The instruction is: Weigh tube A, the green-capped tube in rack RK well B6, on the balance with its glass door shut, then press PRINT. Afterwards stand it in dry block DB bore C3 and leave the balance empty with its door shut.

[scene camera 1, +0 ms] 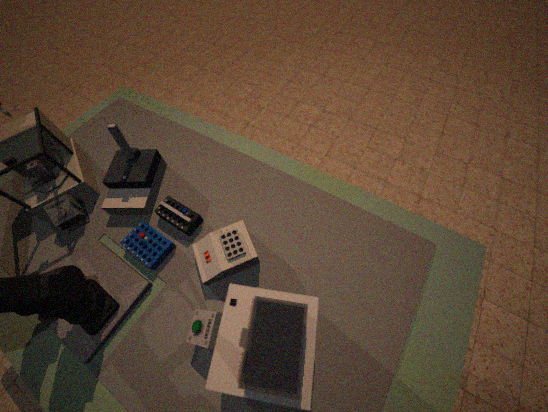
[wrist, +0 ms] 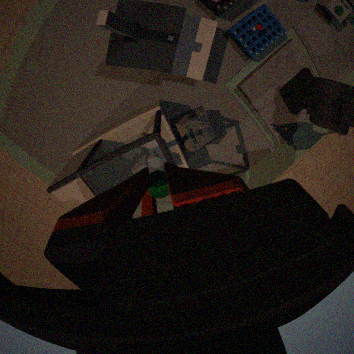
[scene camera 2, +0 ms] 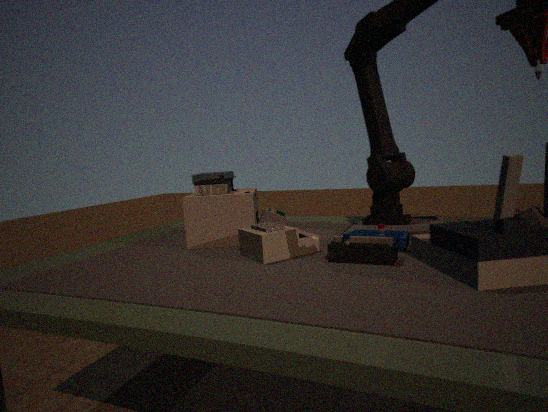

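Where they show: gripper, fingertip midpoint: [wrist: 158,173] [scene camera 2: 538,65]; arm's base, link origin: [scene camera 1: 93,306] [wrist: 298,90] [scene camera 2: 387,222].
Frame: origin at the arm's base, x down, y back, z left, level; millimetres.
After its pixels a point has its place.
Note:
My gripper [wrist: 158,173] @(x -329, y -227, z 291 mm) is shut on tube A [wrist: 159,191] @(x -349, y -227, z 290 mm), whose green cap shows between the red-edged fingers in the wrist view. It hangs above the balance [wrist: 123,131] @(x -80, y -242, z 387 mm), near the left side of its glass chamber [wrist: 243,151] @(x 20, y 48, z 239 mm). A dark glass panel [wrist: 105,158] @(x -193, y -247, z 392 mm) sticks out to the left of the chamber. The blue rack RK [scene camera 1: 147,244] @(x -11, y -195, z -2 mm) [scene camera 2: 376,235] @(x -10, y -214, z 7 mm) [wrist: 258,31] holds a red-capped tube [scene camera 1: 141,235] @(x -35, y -204, z 15 mm) [wrist: 258,27] @(x -35, y -205, z 20 mm). The white dry block DB [scene camera 1: 225,251] @(x -50, y -294, z -215 mm) [scene camera 2: 276,243] @(x -19, y -360, z -176 mm) has a dark grid of bores [scene camera 1: 232,244] @(x -49, y -318, z -218 mm).
A black rack [scene camera 1: 178,214] @(x -28, y -308, z -22 mm) [scene camera 2: 362,251] @(x -6, y -342, z 2 mm) stands behind the blue one. A dark device with a lever [scene camera 1: 131,169] @(x -60, y -335, z 198 mm) [wrist: 151,38] @(x -60, y -327, z 215 mm) is at the back left. A large white box with a dark top [scene camera 1: 268,347] @(x -170, y -190, z -423 mm) [scene camera 2: 217,217] @(x -59, y -276, z -378 mm) and a green button box [scene camera 1: 200,327] @(x -53, y -131, z -278 mm) stand in front. The arm's base [scene camera 2: 387,204] @(x -55, y -31, z 7 mm) rises beside the racks.

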